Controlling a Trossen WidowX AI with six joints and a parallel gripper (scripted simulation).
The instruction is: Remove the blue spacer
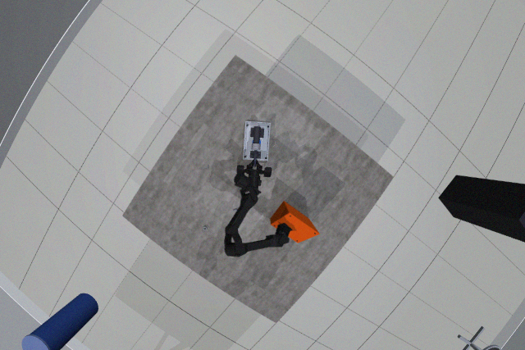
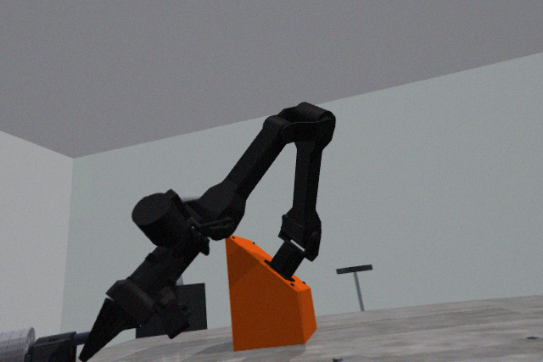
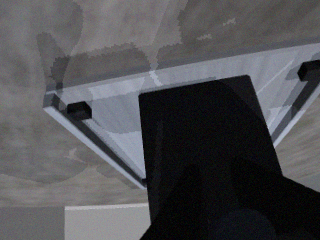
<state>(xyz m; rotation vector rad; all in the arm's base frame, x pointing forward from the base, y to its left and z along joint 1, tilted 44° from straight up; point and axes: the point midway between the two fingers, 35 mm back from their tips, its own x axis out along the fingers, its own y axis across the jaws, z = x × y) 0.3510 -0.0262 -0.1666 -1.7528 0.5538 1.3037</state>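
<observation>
Right now the thin shaft is 3 cm to the right of my gripper tip, 3 cm ahead of it and 2 cm above it. Round my gripper tip: blue spacer 8 cm to the right, 7 cm ahead, 5 cm below; then silver ring 5 cm to the right, 5 cm ahead, 2 cm above.
</observation>
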